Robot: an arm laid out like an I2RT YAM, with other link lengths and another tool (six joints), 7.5 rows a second.
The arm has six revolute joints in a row. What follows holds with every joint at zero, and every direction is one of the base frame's.
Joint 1 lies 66 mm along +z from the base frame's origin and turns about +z.
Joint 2 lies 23.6 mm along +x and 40 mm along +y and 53.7 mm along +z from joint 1 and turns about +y.
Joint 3 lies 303.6 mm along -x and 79.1 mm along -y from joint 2 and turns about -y.
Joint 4 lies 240.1 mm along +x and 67.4 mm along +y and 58.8 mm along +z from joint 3 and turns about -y.
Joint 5 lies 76.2 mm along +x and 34.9 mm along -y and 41.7 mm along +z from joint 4 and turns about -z.
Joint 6 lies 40.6 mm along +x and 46.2 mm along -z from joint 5 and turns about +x.
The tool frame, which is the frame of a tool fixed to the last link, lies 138 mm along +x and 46 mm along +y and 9 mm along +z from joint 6; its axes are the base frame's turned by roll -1.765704, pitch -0.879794 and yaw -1.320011 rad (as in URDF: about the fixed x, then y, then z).
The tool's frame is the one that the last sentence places.
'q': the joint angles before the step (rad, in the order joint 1, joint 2, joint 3, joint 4, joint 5, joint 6). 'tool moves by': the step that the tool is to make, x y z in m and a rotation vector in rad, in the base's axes. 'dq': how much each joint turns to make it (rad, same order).
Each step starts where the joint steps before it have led.
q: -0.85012 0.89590 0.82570 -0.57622 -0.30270 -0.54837
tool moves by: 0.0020 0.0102 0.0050 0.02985 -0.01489 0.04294
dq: 0.00056 0.00240 0.01742 -0.02803 -0.05243 -0.00128
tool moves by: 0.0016 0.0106 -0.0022 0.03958 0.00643 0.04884
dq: 0.00551 0.01503 0.00867 -0.03174 -0.04716 -0.01134
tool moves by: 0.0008 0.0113 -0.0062 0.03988 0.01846 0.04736
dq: 0.01532 0.01571 -0.00025 -0.03108 -0.03267 -0.01245
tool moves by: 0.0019 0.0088 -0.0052 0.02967 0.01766 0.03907
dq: 0.02158 0.01803 0.00039 -0.01930 -0.01776 -0.00747
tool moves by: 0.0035 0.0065 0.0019 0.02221 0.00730 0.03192
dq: 0.02180 0.02014 0.02024 -0.02106 -0.01445 0.00004
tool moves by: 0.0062 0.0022 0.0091 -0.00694 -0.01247 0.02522
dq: 0.02261 0.01602 0.03256 -0.00239 -0.00451 0.00086
